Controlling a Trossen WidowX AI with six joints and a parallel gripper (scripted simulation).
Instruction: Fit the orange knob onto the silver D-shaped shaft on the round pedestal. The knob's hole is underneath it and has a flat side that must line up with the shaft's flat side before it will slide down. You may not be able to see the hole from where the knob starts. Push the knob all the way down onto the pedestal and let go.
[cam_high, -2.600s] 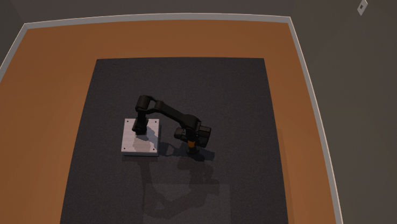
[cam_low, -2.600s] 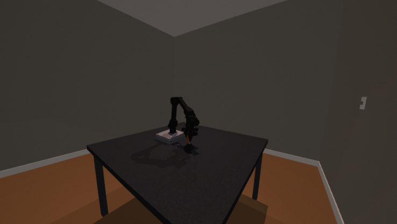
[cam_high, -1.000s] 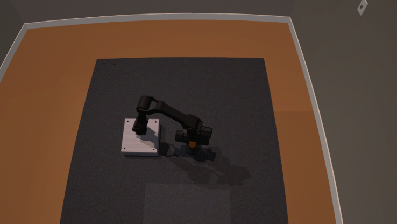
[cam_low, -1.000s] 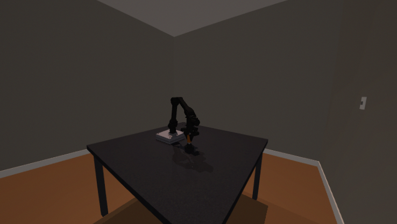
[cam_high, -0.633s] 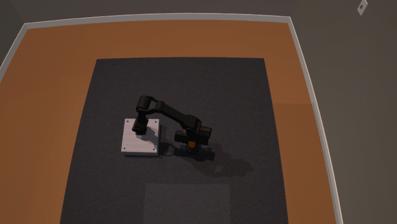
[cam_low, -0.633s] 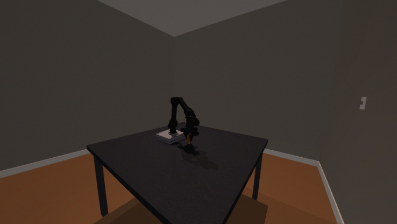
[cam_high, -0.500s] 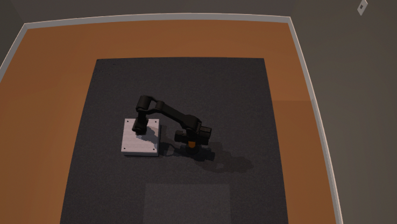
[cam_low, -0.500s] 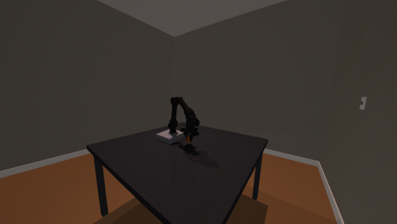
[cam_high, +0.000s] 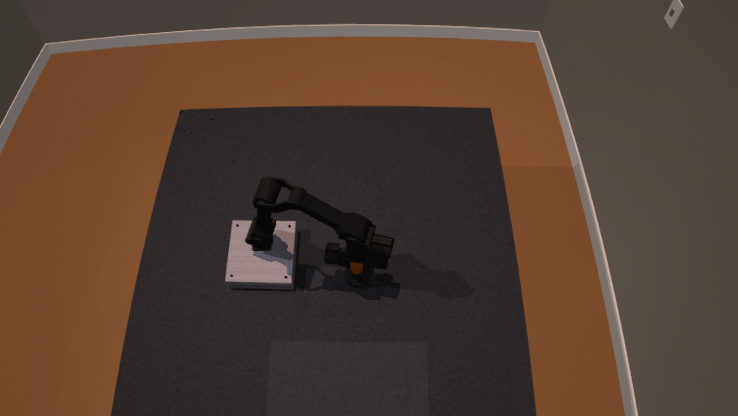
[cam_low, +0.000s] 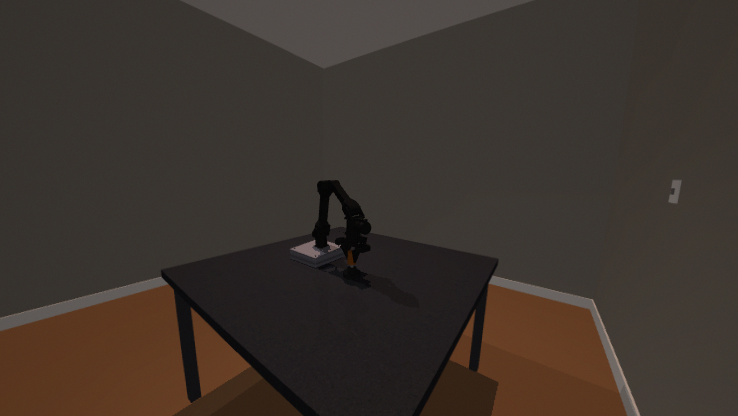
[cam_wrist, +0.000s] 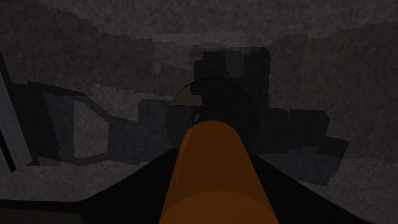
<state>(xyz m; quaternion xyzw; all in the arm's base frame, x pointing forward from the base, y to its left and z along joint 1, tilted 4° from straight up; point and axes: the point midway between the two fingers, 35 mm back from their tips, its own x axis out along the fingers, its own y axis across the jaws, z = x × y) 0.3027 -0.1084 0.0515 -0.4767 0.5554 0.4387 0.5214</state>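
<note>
Right now my gripper tip is 40 mm above the round pedestal with shaft. Also, from my gripper tip: orange knob 30 mm above.
</note>
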